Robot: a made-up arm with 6 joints.
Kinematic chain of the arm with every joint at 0, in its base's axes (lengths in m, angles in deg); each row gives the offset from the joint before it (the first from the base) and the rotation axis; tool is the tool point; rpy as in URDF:
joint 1: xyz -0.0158 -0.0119 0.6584 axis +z
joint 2: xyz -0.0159 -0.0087 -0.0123 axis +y
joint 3: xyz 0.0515 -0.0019 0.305 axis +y
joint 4: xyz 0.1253 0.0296 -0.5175 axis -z
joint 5: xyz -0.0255 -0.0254 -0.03 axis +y
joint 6: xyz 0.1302 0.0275 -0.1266 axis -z
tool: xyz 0.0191 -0.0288 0.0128 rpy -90 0 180
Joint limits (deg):
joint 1: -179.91..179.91
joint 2: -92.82..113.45
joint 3: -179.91..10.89
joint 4: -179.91..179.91
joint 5: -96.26..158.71
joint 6: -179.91..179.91
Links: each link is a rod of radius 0.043 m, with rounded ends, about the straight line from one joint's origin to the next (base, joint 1, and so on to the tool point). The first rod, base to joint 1, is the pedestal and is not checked.
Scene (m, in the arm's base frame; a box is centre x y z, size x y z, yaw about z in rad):
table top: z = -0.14
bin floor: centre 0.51 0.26 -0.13 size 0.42 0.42 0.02 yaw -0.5
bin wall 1: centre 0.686 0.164 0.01 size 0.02 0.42 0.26 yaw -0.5
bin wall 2: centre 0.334 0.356 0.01 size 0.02 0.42 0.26 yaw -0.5
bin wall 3: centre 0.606 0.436 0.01 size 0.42 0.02 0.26 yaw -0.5
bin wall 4: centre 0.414 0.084 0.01 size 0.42 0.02 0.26 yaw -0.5
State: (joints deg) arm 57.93 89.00 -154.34 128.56 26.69 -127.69
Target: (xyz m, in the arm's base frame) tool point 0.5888 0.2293 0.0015
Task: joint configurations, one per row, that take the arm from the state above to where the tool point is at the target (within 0.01 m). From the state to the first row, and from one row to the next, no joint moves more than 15 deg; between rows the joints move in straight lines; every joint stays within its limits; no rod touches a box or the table.
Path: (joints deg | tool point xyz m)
1: 52.57 85.06 -144.90 131.15 13.92 -126.28 | 0.6086 0.6924 0.3557
2: 47.20 81.12 -135.45 133.74 1.15 -124.86 | 0.6425 0.5697 0.3123
3: 41.84 77.17 -126.01 136.33 -11.62 -123.45 | 0.6471 0.4461 0.2857
4: 36.48 73.23 -116.57 138.92 -24.39 -122.03 | 0.6268 0.3303 0.2766
5: 31.12 69.29 -107.13 141.51 -37.16 -120.62 | 0.5888 0.2293 0.2843
6: 30.69 78.90 -113.36 138.85 -25.28 -122.20 | 0.6002 0.2288 0.1868
7: 30.27 88.50 -119.60 136.19 -13.40 -123.77 | 0.6006 0.2289 0.0920
8: 29.85 98.11 -125.84 133.53 -1.52 -125.34 | 0.5888 0.2293 0.0015

